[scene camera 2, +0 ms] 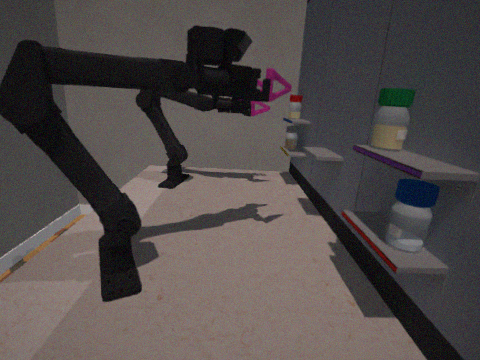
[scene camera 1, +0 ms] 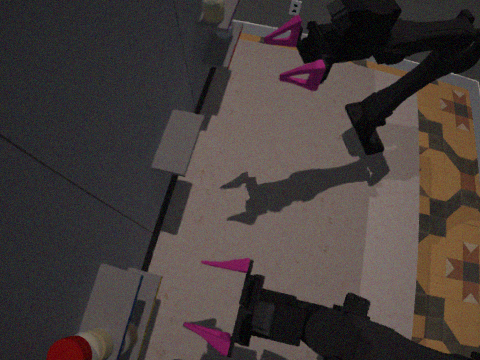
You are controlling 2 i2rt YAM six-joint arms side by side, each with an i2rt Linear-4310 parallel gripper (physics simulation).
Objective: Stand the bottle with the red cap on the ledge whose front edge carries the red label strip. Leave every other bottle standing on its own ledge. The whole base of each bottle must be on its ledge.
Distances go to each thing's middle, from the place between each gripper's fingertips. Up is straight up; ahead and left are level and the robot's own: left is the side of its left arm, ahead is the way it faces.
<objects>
I see the blue-capped bottle [scene camera 2: 410,217] 310 mm to the right of my right hand, 190 mm below it and 170 mm ahead of it. Round my right hand: red-strip ledge [scene camera 2: 373,224] (270 mm to the right, 250 mm below, 170 mm ahead).
I see my left gripper 70 cm to the left of the red-strip ledge, 19 cm above it and 12 cm short of it. Also, from my left hand: blue-capped bottle (74 cm to the right, 13 cm below, 13 cm ahead).
</objects>
